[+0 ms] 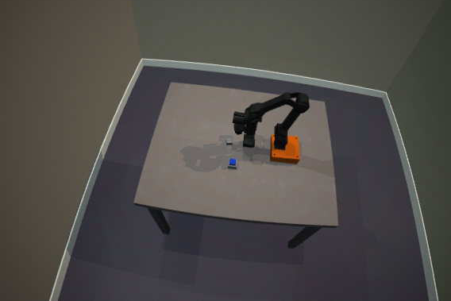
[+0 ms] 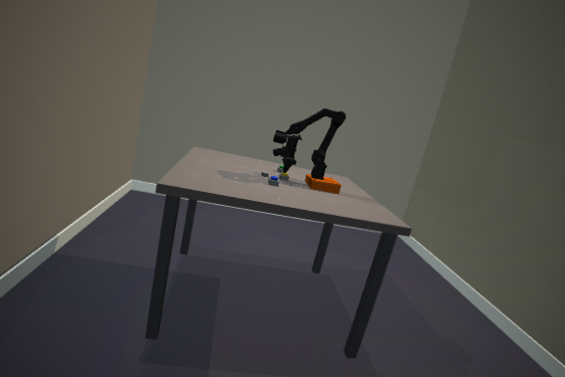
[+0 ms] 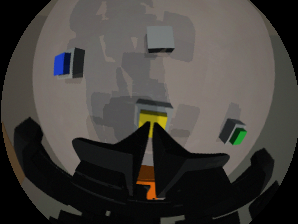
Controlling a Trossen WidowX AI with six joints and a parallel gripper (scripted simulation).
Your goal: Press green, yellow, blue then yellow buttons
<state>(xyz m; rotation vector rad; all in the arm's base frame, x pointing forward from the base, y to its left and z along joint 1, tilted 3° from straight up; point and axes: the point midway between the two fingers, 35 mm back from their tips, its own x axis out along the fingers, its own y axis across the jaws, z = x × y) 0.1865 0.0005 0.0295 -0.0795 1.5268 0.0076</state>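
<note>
My gripper tip is now 1 cm above the yellow button. Round my gripper tip: small grey block 11 cm ahead, 1 cm to the left, 3 cm below; then blue button 6 cm ahead, 15 cm to the left.
</note>
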